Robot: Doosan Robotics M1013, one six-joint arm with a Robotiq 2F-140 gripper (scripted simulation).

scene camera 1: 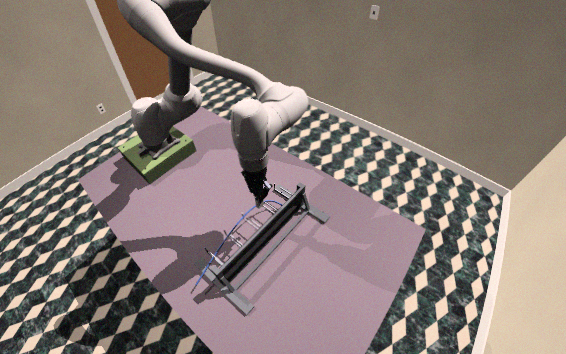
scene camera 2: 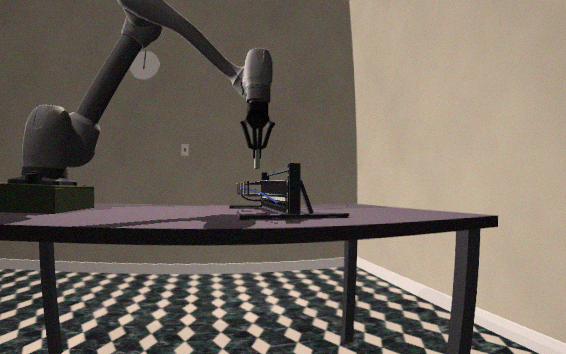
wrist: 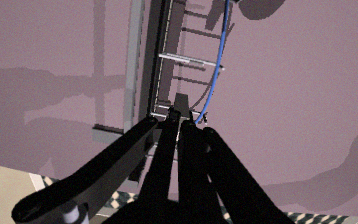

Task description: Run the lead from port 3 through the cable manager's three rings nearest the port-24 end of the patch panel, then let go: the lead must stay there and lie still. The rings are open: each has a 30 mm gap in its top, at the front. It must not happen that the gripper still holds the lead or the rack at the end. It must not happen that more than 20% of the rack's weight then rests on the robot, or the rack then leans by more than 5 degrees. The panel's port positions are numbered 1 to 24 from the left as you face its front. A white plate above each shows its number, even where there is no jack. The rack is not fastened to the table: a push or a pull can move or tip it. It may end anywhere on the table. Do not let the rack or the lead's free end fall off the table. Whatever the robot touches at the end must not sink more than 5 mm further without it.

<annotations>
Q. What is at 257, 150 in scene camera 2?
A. My gripper.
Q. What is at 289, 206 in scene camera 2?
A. A rack.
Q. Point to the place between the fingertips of my gripper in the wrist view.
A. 179, 103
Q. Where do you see a rack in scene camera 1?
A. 241, 258
</annotations>
